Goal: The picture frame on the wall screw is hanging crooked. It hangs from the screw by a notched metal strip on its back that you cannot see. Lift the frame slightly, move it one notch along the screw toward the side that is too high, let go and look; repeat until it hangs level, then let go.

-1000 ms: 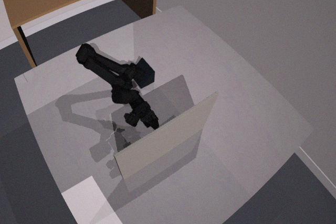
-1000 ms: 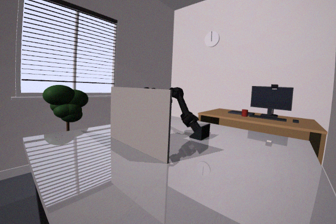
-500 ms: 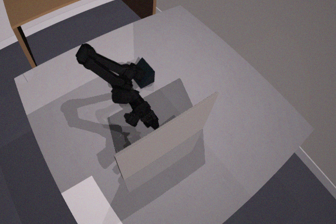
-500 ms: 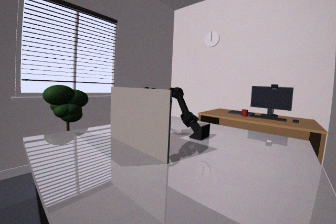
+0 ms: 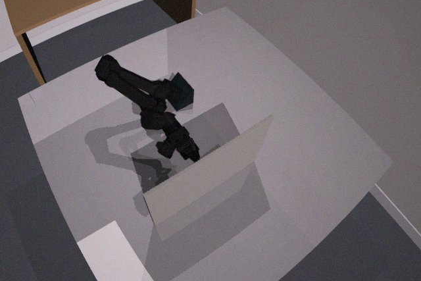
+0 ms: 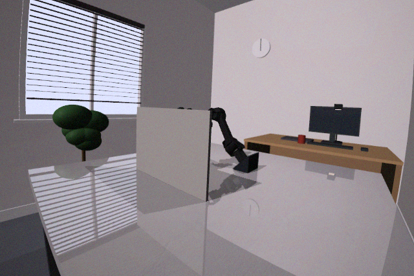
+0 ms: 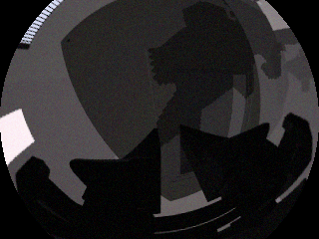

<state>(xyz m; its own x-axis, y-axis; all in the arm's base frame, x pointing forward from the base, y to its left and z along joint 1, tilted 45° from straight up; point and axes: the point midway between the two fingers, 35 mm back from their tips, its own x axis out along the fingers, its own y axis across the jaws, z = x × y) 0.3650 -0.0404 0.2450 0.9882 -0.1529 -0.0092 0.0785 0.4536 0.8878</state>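
Now: gripper tip 10 mm short of the picture frame, 20 mm to the right of it and 50 mm above it. Also, from my gripper tip: beige wall panel (20 mm ahead, 20 mm to the left, 60 mm below).
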